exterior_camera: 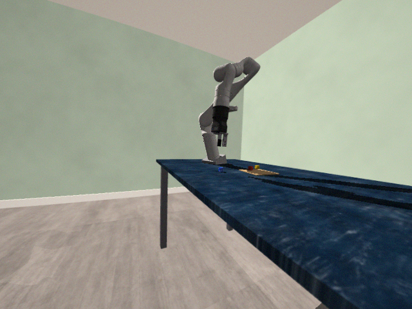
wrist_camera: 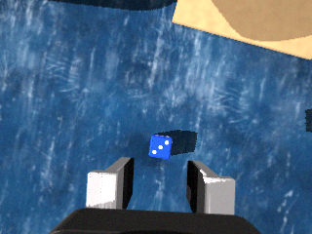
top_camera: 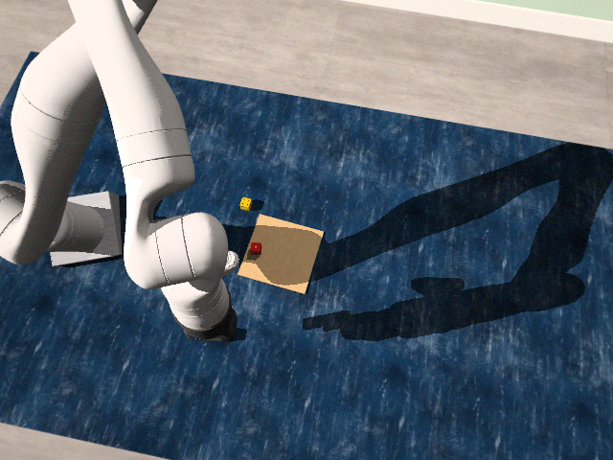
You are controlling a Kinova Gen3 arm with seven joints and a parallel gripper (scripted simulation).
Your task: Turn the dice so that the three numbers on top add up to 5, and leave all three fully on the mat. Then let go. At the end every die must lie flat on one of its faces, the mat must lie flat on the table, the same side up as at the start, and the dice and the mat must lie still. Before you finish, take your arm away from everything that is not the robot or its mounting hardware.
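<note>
The blue die is 13 cm below my hand. From my hand the other things lie so: red die: 18 cm to the left, 13 cm below; tan mat: 5 cm ahead, 19 cm to the left, 14 cm below; yellow die: 5 cm behind, 28 cm to the left, 13 cm below.
</note>
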